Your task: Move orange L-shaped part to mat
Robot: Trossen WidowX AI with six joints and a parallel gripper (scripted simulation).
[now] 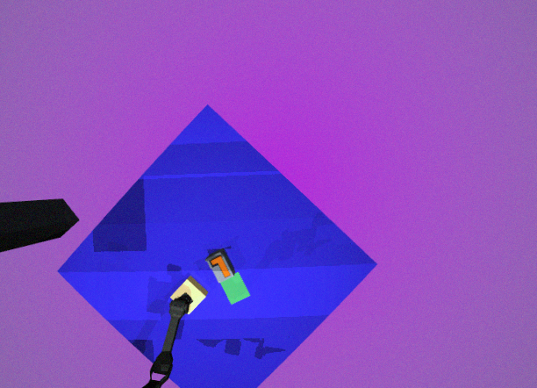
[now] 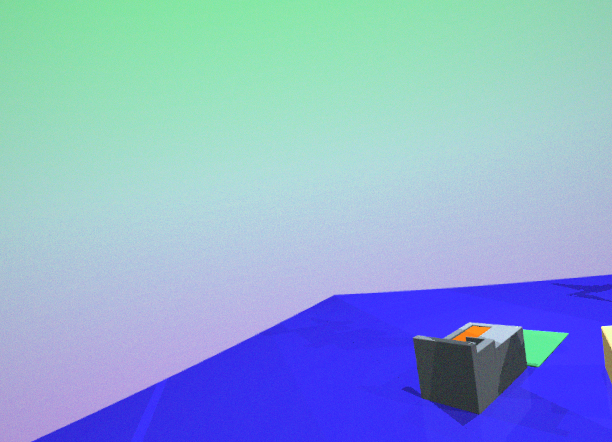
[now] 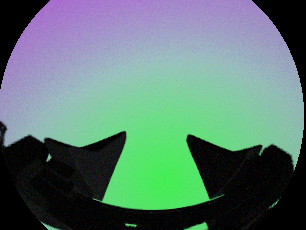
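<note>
The orange L-shaped part is 650 mm below my gripper tip, 280 mm ahead of it and 260 mm to the left of it. From my gripper tip the other things lie so: green mat 710 mm below, 240 mm ahead, 100 mm to the left.
</note>
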